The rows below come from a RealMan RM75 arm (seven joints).
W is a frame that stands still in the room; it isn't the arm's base.
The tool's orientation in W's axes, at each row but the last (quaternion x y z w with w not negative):
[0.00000, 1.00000, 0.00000, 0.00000]
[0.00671, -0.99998, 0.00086, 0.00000]
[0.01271, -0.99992, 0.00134, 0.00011]
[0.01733, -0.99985, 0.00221, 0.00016]
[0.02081, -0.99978, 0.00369, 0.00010]
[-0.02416, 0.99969, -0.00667, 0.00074]
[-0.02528, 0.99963, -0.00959, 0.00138]
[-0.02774, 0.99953, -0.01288, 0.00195]
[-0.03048, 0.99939, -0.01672, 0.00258]
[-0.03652, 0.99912, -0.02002, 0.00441]
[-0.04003, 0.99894, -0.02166, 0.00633]
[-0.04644, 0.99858, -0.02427, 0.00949]
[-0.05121, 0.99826, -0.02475, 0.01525]
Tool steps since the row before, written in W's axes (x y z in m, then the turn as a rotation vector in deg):
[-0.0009, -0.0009, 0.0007, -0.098, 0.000, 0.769]
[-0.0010, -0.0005, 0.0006, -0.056, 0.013, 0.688]
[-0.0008, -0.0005, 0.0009, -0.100, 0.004, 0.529]
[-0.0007, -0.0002, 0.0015, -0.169, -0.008, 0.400]
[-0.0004, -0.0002, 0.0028, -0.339, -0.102, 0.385]
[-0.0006, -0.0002, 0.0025, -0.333, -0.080, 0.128]
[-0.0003, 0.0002, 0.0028, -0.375, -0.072, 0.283]
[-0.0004, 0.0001, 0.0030, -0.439, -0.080, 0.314]
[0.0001, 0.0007, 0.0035, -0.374, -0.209, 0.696]
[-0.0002, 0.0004, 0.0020, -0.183, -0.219, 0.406]
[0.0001, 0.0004, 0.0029, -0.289, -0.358, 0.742]
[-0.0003, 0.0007, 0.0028, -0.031, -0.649, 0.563]
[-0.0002, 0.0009, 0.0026, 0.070, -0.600, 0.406]
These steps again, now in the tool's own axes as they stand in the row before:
[0.0009, -0.0009, -0.0007, 0.098, 0.000, -0.769]
[0.0010, -0.0005, -0.0006, 0.056, 0.013, -0.688]
[0.0008, -0.0005, -0.0009, 0.100, 0.005, -0.529]
[0.0007, -0.0002, -0.0015, 0.169, -0.004, -0.400]
[0.0004, -0.0002, -0.0028, 0.343, -0.091, -0.384]
[0.0006, -0.0002, -0.0025, 0.336, -0.066, -0.128]
[0.0003, 0.0002, -0.0028, 0.378, -0.058, -0.283]
[0.0004, 0.0000, -0.0030, 0.442, -0.064, -0.314]
[-0.0002, 0.0006, -0.0035, 0.383, -0.209, -0.691]
[0.0002, 0.0003, -0.0020, 0.196, -0.221, -0.399]
[-0.0002, 0.0003, -0.0029, 0.309, -0.366, -0.730]
[0.0002, 0.0006, -0.0028, 0.082, -0.670, -0.532]
[0.0000, 0.0008, -0.0026, -0.019, -0.624, -0.374]

